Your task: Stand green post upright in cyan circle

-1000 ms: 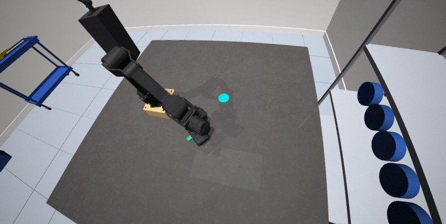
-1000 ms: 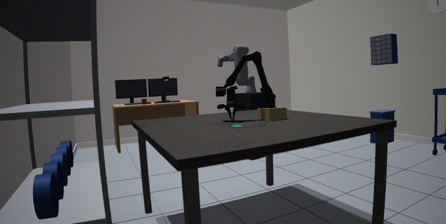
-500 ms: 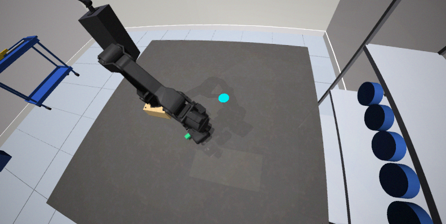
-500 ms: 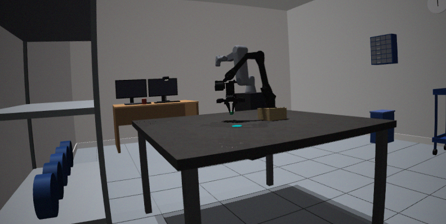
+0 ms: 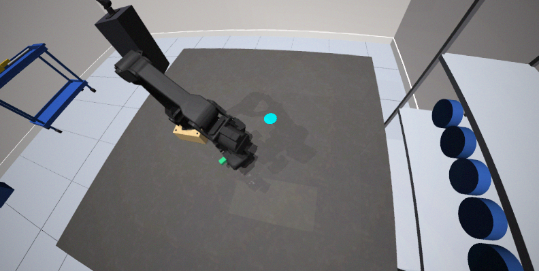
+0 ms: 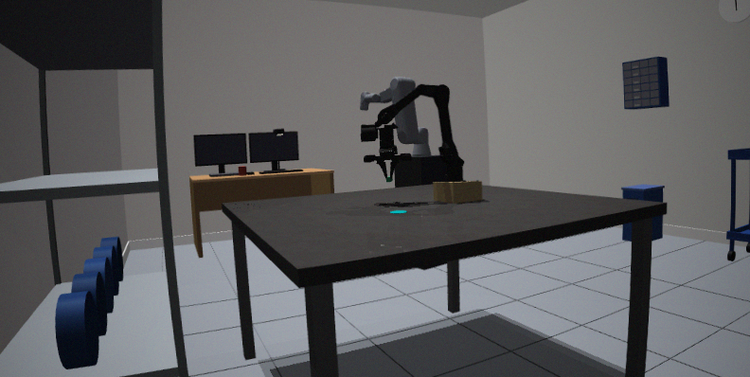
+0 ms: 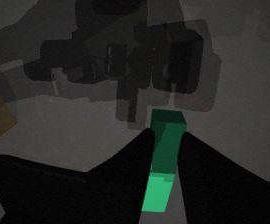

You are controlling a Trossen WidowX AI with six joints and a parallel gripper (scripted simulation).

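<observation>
Right now my gripper tip is 130 mm short of the cyan circle, 210 mm to the right of it and 100 mm above it. Also, from my gripper tip: green post: 20 mm behind, 10 mm to the right.
</observation>
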